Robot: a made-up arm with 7 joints.
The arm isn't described. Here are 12 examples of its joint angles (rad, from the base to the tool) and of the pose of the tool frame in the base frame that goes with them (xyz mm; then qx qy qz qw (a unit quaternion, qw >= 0)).
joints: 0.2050 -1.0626 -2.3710 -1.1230 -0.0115 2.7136 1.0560
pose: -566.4 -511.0 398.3 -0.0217 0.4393 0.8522 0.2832
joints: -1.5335 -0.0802 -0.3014 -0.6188 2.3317 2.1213 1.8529
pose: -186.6 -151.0 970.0 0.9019 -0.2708 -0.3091 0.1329
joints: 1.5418 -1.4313 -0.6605 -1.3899 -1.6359 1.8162 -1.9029
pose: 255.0 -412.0 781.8 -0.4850 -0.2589 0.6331 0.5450
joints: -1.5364 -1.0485 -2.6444 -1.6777 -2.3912 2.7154 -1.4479
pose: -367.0 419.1 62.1 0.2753 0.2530 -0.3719 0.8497
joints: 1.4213 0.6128 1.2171 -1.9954 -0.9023 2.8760 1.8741
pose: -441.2 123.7 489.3 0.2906 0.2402 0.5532 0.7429
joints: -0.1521 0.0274 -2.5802 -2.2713 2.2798 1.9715 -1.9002
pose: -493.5 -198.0 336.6 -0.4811 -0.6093 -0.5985 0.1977
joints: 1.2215 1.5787 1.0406 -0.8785 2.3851 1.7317 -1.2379
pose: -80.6 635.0 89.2 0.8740 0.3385 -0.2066 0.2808
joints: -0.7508 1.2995 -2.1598 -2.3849 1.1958 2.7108 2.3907
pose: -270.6 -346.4 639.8 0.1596 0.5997 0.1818 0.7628
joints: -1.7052 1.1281 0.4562 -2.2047 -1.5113 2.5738 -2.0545
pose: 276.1 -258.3 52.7 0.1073 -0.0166 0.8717 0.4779
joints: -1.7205 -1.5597 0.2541 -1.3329 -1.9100 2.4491 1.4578
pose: 249.2 346.1 680.9 0.8134 0.5065 0.0373 0.2837
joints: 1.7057 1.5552 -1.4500 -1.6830 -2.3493 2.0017 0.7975
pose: 494.1 264.0 193.2 0.8415 0.3054 -0.3716 0.2461
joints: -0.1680 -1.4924 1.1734 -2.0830 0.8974 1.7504 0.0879
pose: -176.7 489.0 429.0 -0.0727 -0.2920 0.3323 0.8939
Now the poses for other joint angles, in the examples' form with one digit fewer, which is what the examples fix.
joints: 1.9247 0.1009 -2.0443 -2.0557 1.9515 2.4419 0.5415
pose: 521 -136 523 0.652 -0.005 -0.656 0.379
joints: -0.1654 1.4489 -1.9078 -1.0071 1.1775 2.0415 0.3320
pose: 527 -471 484 -0.366 -0.257 -0.605 0.659
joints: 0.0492 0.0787 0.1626 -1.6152 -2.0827 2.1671 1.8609
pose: 443 148 479 -0.302 -0.752 -0.161 0.564
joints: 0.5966 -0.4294 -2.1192 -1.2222 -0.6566 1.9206 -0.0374
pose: -49 -625 691 -0.256 -0.045 -0.672 0.693
